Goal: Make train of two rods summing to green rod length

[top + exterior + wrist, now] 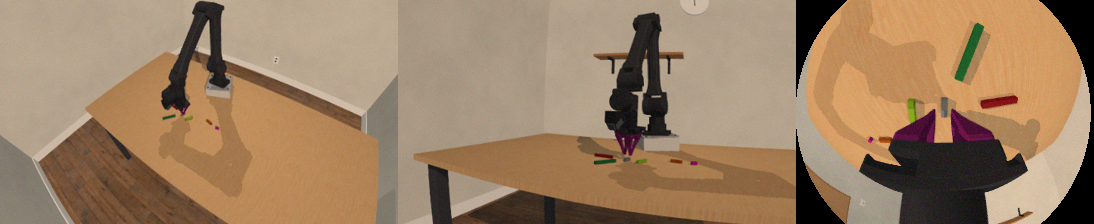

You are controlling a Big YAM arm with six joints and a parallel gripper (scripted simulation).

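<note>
My hand is 20 mm above the grey rod. Round my hand: lime rod (50 mm to the left, 20 mm below); then green rod (70 mm ahead, 50 mm to the right, 20 mm below); then red rod (10 mm behind, 90 mm to the right, 20 mm below).
</note>
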